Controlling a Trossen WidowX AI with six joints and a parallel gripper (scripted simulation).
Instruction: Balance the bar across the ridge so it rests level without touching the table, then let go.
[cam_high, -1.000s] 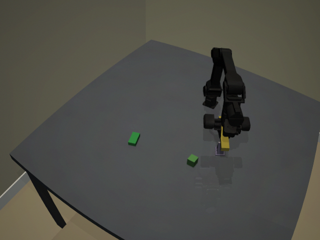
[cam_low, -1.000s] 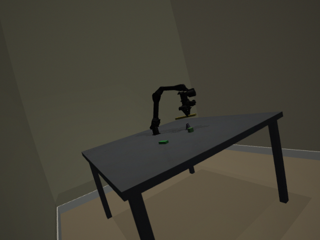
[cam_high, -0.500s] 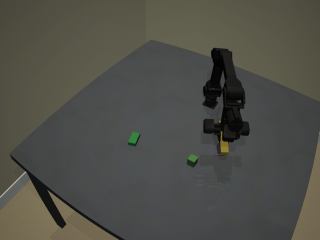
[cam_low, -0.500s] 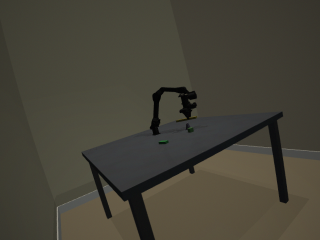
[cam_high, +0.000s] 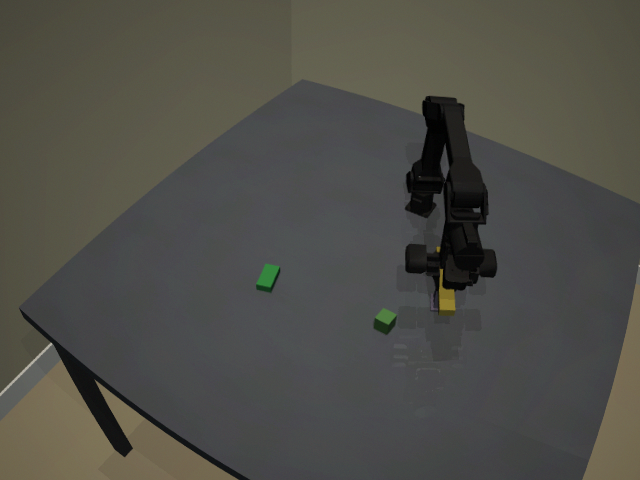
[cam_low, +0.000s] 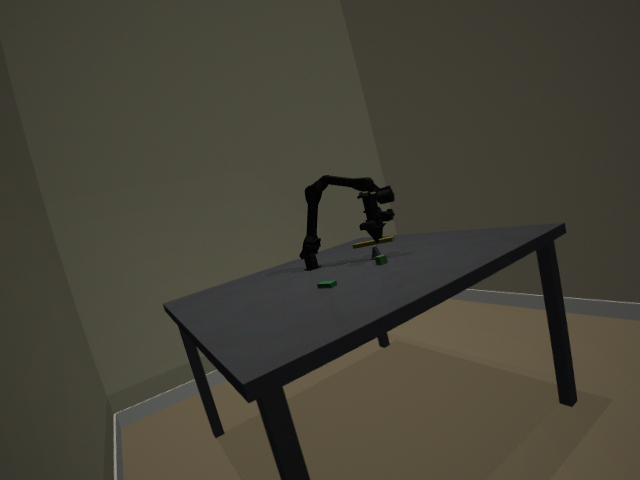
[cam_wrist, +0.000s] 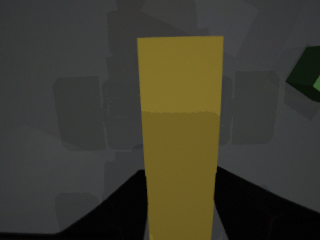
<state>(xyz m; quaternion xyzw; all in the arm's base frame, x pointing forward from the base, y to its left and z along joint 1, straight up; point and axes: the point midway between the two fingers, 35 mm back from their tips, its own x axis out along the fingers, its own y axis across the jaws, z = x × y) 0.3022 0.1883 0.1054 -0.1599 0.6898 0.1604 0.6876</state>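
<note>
Right now my gripper tip is 30 mm past the yellow bar and 10 mm to the left of it. Round my gripper tip: green cube: 90 mm to the right, 90 mm ahead, 50 mm below; flat green block: 360 mm to the right, 110 mm ahead, 60 mm below.
</note>
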